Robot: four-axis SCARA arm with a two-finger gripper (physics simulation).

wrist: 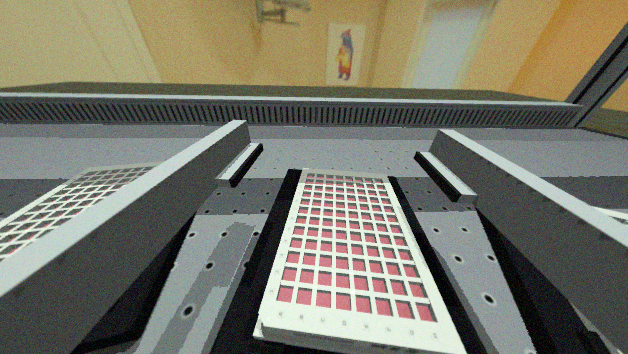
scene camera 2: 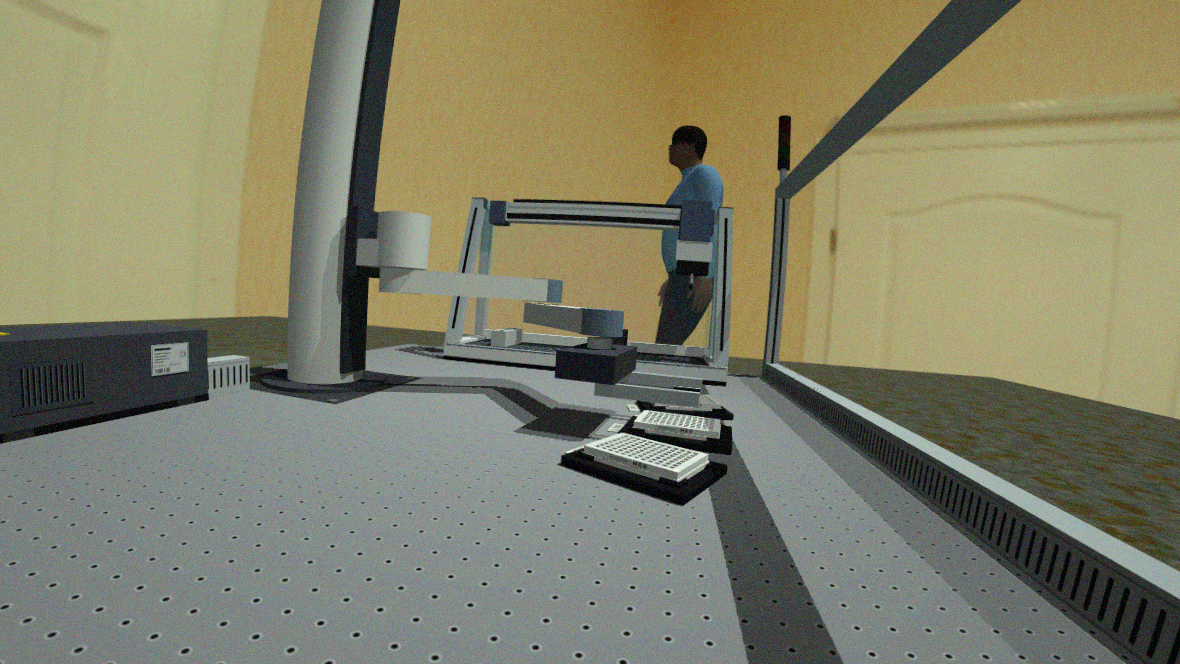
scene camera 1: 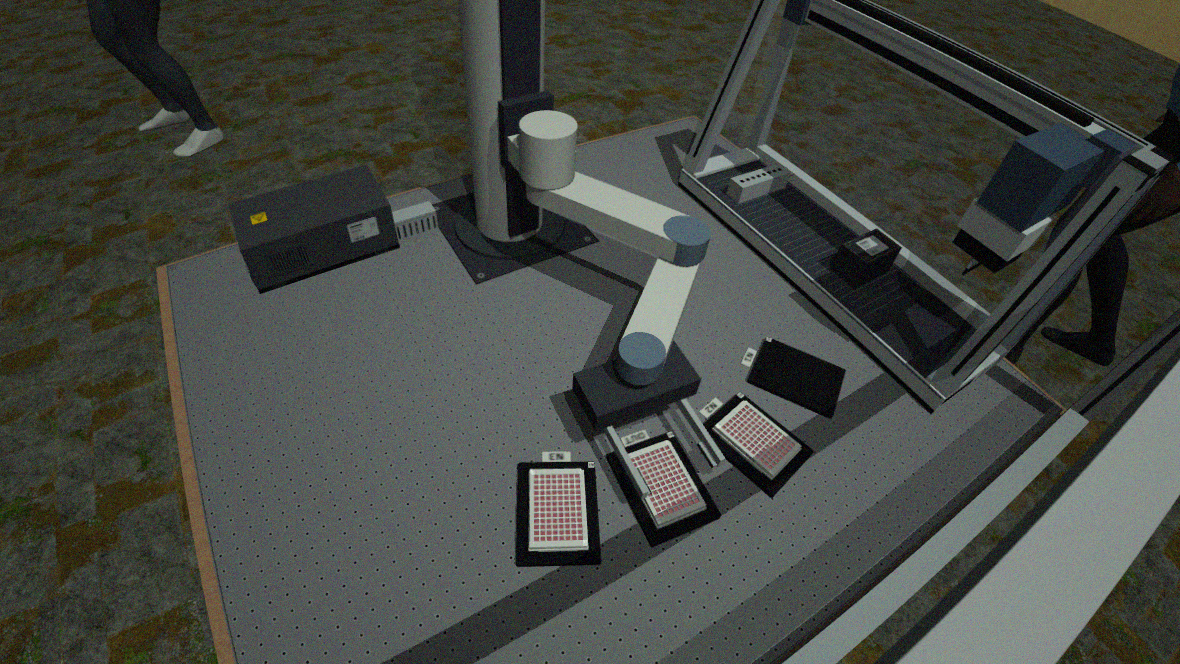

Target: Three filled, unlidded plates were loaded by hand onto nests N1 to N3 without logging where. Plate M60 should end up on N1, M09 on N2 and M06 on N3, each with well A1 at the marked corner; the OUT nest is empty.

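Frame: origin at the arm's base, x ahead, y left, z up, level; metres.
Seen in the pictures: gripper, fingertip midpoint: (wrist: 338,139) (scene camera 2: 700,391) (scene camera 1: 684,478); arm's base, origin of the base link: (scene camera 2: 325,386) (scene camera 1: 510,227).
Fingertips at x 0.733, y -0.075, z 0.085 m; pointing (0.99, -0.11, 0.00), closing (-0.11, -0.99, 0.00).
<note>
Offsets run from my fingertips to a thing's top centre. "spot": to the spot under its first point.
The black nest N1 @(0.054 m down, 0.079 m back, 0.349 m left) (scene camera 1: 796,377) is empty. A white plate with red wells @(0.046 m down, 0.014 m back, 0.179 m left) (scene camera 1: 757,437) (wrist: 90,195) sits on nest N2 @(spot: 0.058 m down, 0.065 m ahead, 0.145 m left) (scene camera 1: 772,485). A second such plate @(0.046 m down, 0.029 m back, 0.007 m right) (scene camera 1: 668,481) (scene camera 2: 676,424) (wrist: 345,240) sits on the OUT nest (scene camera 1: 656,535) (wrist: 260,250); in the wrist view its letter A is at the near left corner. A third plate @(0.046 m down, 0.073 m back, 0.170 m right) (scene camera 1: 558,509) (scene camera 2: 647,456) sits on nest N3 @(spot: 0.060 m down, 0.061 m back, 0.234 m right) (scene camera 1: 523,536). The plates' names are not readable. My gripper (scene camera 1: 682,477) (scene camera 2: 699,391) (wrist: 338,139) is open and empty above the OUT plate, one finger past each long side.
A framed gantry machine (scene camera 1: 812,290) (scene camera 2: 594,216) stands behind N1. A dark box @(spot: 0.043 m up, 0.769 m back, 0.332 m right) (scene camera 1: 313,227) (scene camera 2: 103,375) stands left of the arm's column (scene camera 1: 490,123) (scene camera 2: 330,189). A slotted rail (scene camera 2: 973,503) (wrist: 300,112) borders the table. A person (scene camera 2: 693,214) stands behind the gantry.
</note>
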